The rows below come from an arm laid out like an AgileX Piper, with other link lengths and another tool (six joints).
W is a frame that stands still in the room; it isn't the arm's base.
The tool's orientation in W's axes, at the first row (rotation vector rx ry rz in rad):
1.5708, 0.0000, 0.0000
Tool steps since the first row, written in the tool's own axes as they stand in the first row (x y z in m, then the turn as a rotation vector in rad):
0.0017, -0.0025, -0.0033, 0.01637, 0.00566, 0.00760
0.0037, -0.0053, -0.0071, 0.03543, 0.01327, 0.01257
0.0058, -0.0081, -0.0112, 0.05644, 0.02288, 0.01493
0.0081, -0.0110, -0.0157, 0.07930, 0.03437, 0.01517
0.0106, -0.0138, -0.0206, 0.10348, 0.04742, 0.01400
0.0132, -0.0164, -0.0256, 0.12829, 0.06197, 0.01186
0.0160, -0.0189, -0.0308, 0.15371, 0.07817, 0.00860
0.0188, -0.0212, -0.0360, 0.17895, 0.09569, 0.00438
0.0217, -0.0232, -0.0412, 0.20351, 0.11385, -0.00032
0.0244, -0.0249, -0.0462, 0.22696, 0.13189, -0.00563
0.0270, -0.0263, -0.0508, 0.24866, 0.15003, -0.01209
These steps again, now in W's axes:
0.0017, 0.0033, -0.0025, 0.01637, -0.00760, 0.00566
0.0037, 0.0071, -0.0053, 0.03543, -0.01257, 0.01327
0.0058, 0.0112, -0.0081, 0.05644, -0.01493, 0.02288
0.0081, 0.0157, -0.0110, 0.07930, -0.01517, 0.03437
0.0106, 0.0206, -0.0138, 0.10348, -0.01400, 0.04742
0.0132, 0.0256, -0.0164, 0.12829, -0.01186, 0.06197
0.0160, 0.0308, -0.0189, 0.15371, -0.00860, 0.07817
0.0188, 0.0360, -0.0212, 0.17895, -0.00438, 0.09569
0.0217, 0.0412, -0.0232, 0.20351, 0.00032, 0.11385
0.0244, 0.0462, -0.0249, 0.22696, 0.00563, 0.13189
0.0270, 0.0508, -0.0263, 0.24866, 0.01209, 0.15003

